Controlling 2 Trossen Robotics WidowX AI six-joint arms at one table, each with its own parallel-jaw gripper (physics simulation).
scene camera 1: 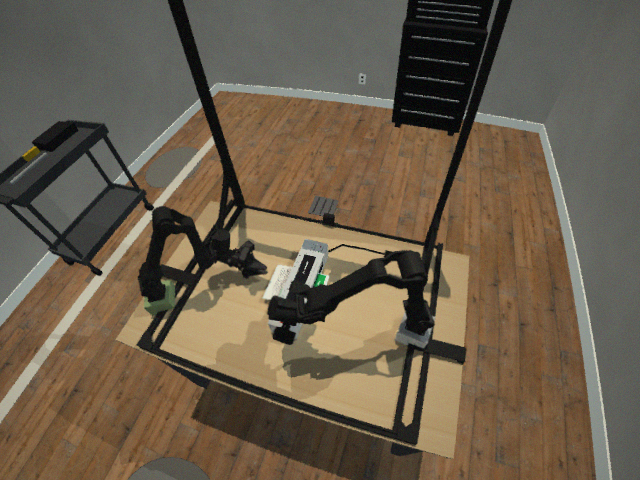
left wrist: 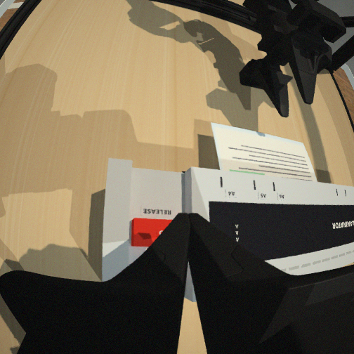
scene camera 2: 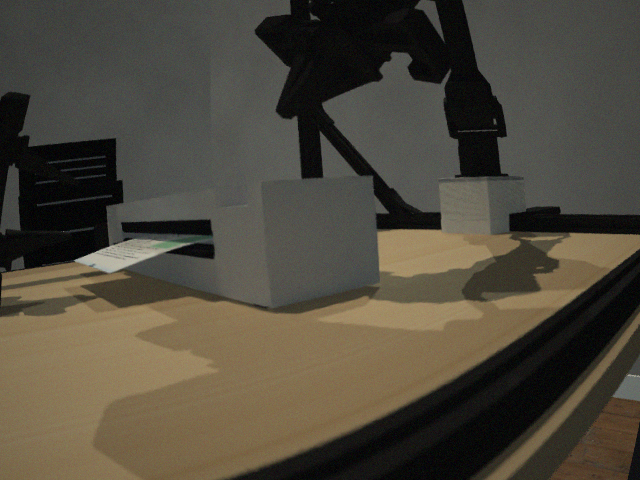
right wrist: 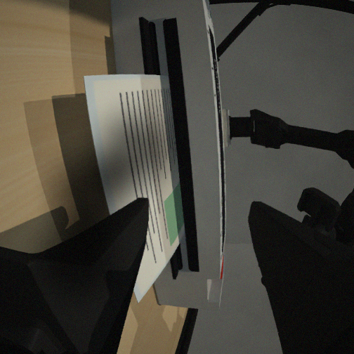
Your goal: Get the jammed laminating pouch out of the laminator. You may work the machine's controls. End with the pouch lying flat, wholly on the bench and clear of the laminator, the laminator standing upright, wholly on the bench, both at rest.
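Frame: origin at the left arm's base, x ahead, y left, z up, level; metres.
Seen in the pictures: left gripper, fingertip midpoint: point(scene camera 2: 282, 115); right gripper, fingertip midpoint: point(scene camera 1: 267, 270) point(scene camera 2: 74, 209); left arm's base at its link origin: point(scene camera 1: 416, 324) point(scene camera 2: 482, 176); right arm's base at its link origin: point(scene camera 1: 156, 293).
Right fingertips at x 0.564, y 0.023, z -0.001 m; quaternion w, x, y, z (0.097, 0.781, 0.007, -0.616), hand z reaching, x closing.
Observation:
Pixels of each thing's top centre, then the offset from my right fingertips to it. "spot": a spot on its surface instead. Level surfaces: height alone.
- pouch at a spot on its surface: point(scene camera 2: 134, 251) point(scene camera 1: 278, 287) spot: 0.056 m back, 0.024 m left, 0.043 m down
- bench at its surface level: 0.078 m down
- black cable at a spot on its surface: point(scene camera 1: 356, 247) spot: 0.246 m back, 0.285 m right, 0.072 m down
The white laminator point(scene camera 1: 314, 245) point(scene camera 2: 320, 237) point(left wrist: 200, 185) point(right wrist: 202, 125) stands upright on the bench. The pouch point(scene camera 1: 279, 281) point(scene camera 2: 134, 251) point(left wrist: 265, 155) point(right wrist: 112, 150) sticks out of its slot, sloping down above the bench; a green part shows on the opposite side in scene camera 1. The red release control point(left wrist: 145, 232) lies beyond my left fingertips in the left wrist view, partly hidden. My left gripper point(scene camera 1: 283, 333) point(scene camera 2: 285, 111) point(left wrist: 186, 222) is shut and empty above the laminator's control end. My right gripper point(scene camera 1: 264, 269) point(left wrist: 295, 110) point(right wrist: 200, 209) is partly open and empty, facing the pouch side, apart from the pouch.
A black frame point(scene camera 1: 289, 400) borders the bench point(scene camera 1: 351, 408). A black cable point(scene camera 1: 356, 247) runs from the laminator's far end. My left arm reaches over the laminator from the right of scene camera 1. A cart point(scene camera 1: 98, 222) stands on the floor at the left.

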